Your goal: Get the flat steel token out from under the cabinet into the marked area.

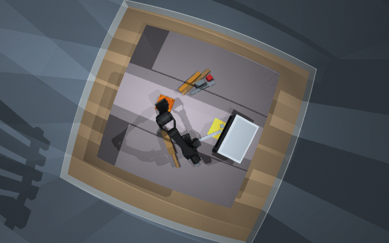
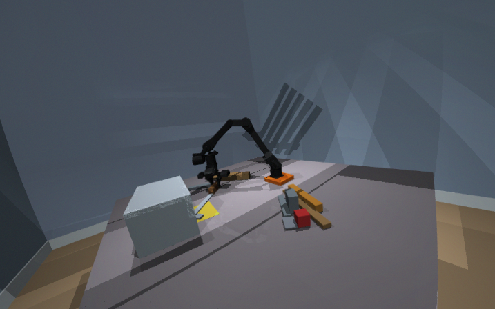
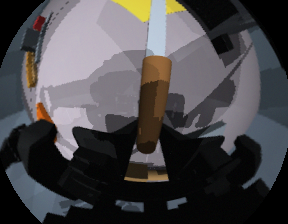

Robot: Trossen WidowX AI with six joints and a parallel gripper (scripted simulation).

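My gripper tip is now 11 cm past the wooden paddle, 12 cm to the left of it and 1 cm below it. The rest, counted from my gripper tip: thin grey bar (7 cm ahead, 10 cm to the right); then grey block (15 cm behind, 46 cm to the left, 3 cm above); then steel token (17 cm ahead, 25 cm to the left).
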